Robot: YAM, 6 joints.
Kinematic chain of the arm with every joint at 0, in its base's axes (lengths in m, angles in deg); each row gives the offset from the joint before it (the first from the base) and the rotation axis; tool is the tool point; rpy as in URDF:
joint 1: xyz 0 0 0.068 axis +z
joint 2: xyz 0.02 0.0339 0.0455 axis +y
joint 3: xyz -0.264 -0.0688 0 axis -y
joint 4: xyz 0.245 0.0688 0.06 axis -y
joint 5: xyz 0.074 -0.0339 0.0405 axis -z
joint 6: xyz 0.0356 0 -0.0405 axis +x
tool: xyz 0 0 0 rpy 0 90 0
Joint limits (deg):
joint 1: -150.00..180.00
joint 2: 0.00..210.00
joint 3: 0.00..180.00
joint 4: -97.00..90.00
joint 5: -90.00..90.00
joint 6: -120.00..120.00
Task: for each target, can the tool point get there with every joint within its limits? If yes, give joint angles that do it. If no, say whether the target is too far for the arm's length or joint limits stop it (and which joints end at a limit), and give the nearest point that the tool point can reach.
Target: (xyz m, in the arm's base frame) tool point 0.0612 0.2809 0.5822
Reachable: yes | joints -108.62 31.23 118.36 23.90 63.09 -46.58
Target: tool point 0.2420 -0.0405 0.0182
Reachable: yes | joints -16.66 122.61 22.66 54.26 -59.10 91.20
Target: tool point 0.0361 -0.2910 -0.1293
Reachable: yes | joints -77.79 162.94 76.83 -39.31 47.50 -100.93
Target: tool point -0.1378 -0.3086 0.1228
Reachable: yes | joints -117.82 103.92 45.18 16.38 -38.46 -96.88
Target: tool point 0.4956 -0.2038 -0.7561
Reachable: no: too far | nearest point 0.3514 -0.1445 -0.3557 | short by 0.430 m
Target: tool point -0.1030 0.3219 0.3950
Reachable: yes | joints 112.01 83.37 67.86 31.31 45.06 54.33
